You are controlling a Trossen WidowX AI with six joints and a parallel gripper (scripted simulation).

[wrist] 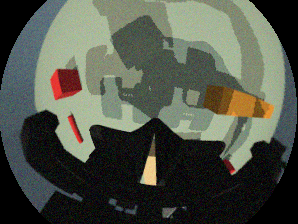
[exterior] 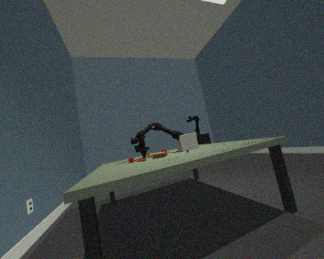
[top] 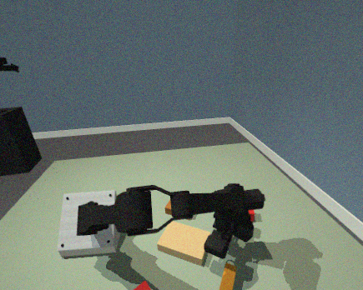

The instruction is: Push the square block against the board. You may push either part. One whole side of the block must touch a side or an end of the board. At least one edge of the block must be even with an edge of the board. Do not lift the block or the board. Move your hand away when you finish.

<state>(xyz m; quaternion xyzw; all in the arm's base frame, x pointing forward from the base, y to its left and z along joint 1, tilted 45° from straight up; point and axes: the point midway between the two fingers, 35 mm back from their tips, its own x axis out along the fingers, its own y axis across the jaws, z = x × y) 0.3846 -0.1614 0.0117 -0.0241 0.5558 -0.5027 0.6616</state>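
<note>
Right now the tan block is 12 cm behind my gripper tip, 4 cm to the left of it and 1 cm above it. Also, from my gripper tip: thin red strip 7 cm ahead, 19 cm to the left; orange board 7 cm behind, 17 cm to the right, 1 cm above.
</note>
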